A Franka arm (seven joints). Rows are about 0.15 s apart.
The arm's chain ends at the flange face. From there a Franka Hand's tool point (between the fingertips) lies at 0.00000 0.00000 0.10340 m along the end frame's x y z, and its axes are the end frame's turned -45 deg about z.
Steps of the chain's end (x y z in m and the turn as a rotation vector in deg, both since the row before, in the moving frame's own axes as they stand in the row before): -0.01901 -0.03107 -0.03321 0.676 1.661 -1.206; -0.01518 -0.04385 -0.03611 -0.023 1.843 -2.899; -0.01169 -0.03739 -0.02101 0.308 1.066 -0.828; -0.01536 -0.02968 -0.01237 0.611 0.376 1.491; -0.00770 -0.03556 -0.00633 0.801 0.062 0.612
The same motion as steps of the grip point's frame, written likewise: 0.01152 -0.03419 -0.03326 -0.697 1.653 -1.206; 0.02265 -0.03942 -0.03616 -1.319 1.287 -2.899; 0.01993 -0.03375 -0.02103 -0.536 0.972 -0.828; 0.01139 -0.03213 -0.01238 0.166 0.698 1.491; 0.02081 -0.03153 -0.00634 0.523 0.610 0.612
